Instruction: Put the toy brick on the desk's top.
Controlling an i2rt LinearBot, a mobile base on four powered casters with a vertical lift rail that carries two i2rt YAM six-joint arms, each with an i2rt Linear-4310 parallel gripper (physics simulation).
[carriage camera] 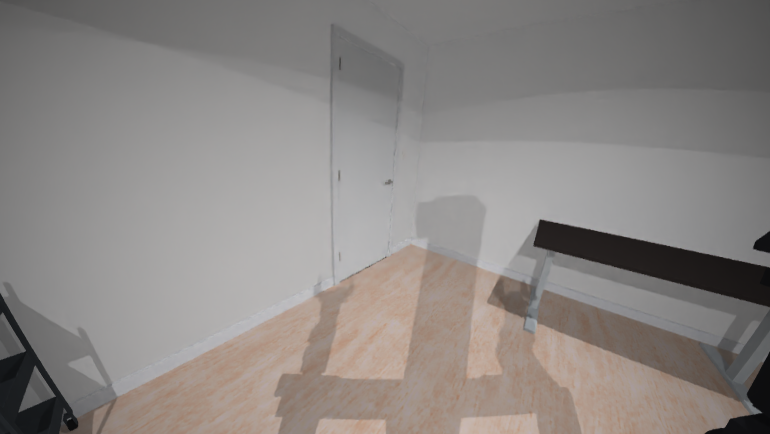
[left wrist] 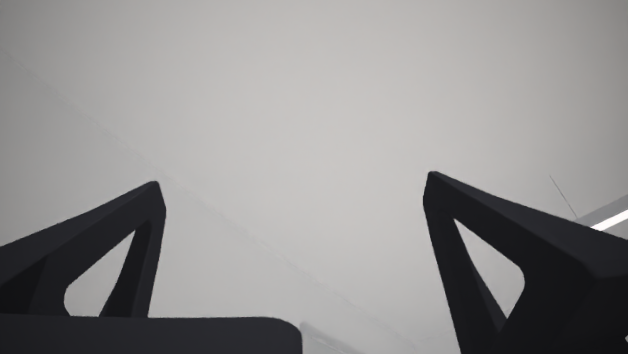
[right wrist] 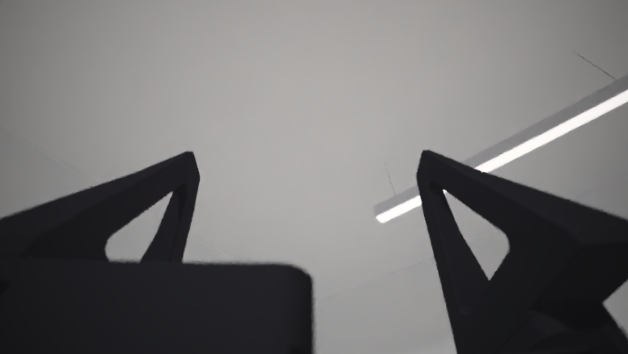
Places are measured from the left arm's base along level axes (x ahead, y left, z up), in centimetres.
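Pixels of known places: left gripper, between the fingertips: (left wrist: pixel 294 191); right gripper, between the fingertips: (right wrist: pixel 308 163).
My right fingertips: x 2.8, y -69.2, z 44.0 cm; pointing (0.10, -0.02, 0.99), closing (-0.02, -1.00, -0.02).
Behind a point stands the place of what it marks.
A desk (carriage camera: pixel 636 256) @(x 106.6, y -205.7, z -13.1 cm) with a dark brown top and light grey legs stands against the wall at the right in the carriage view. Its right end is cut off by the frame and partly hidden by my right arm. The toy brick does not show in any view. My left gripper (left wrist: pixel 294 191) @(x 3.2, y 0.9, z 44.3 cm) is open and empty, pointing up at the ceiling. My right gripper (right wrist: pixel 308 163) @(x 2.8, y -69.2, z 44.0 cm) is open and empty, also pointing up at the ceiling. Both are far from the desk.
In the carriage view a black cart (carriage camera: pixel 33 353) @(x 51.3, y 102.4, z -40.6 cm) stands at the lower left edge, partly cut off. A closed door (carriage camera: pixel 363 156) @(x 203.1, y -21.6, z 33.4 cm) is in the wall beside the room corner. Robot shadows fall across the wooden floor (carriage camera: pixel 258 372) @(x 85.5, y 30.0, z -85.1 cm). A ceiling lamp (right wrist: pixel 550 134) @(x 57.3, y -166.4, z 122.6 cm) shows in the right wrist view.
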